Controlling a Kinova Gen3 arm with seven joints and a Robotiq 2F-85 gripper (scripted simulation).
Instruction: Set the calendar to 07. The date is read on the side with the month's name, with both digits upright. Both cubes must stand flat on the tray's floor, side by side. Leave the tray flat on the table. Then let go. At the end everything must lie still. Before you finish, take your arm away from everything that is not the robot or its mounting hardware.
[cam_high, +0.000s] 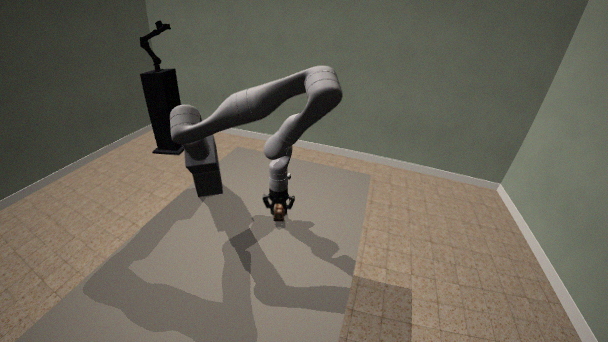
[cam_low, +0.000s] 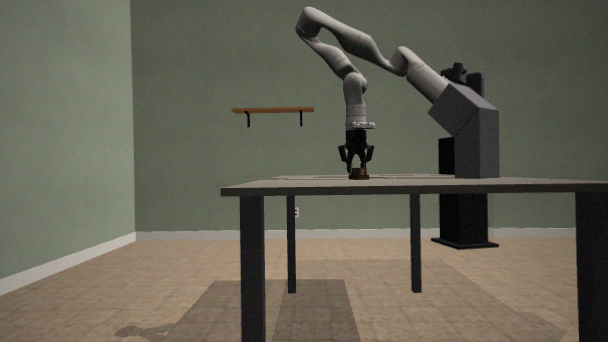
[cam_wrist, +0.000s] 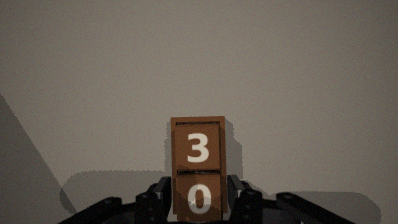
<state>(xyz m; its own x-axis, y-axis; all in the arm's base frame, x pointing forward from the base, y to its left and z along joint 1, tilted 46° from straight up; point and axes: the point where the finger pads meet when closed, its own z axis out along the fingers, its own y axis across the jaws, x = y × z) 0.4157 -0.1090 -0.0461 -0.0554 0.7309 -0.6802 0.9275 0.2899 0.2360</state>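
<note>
My hand is 30 mm above the calendar tray and 20 mm to the right of it.
</note>
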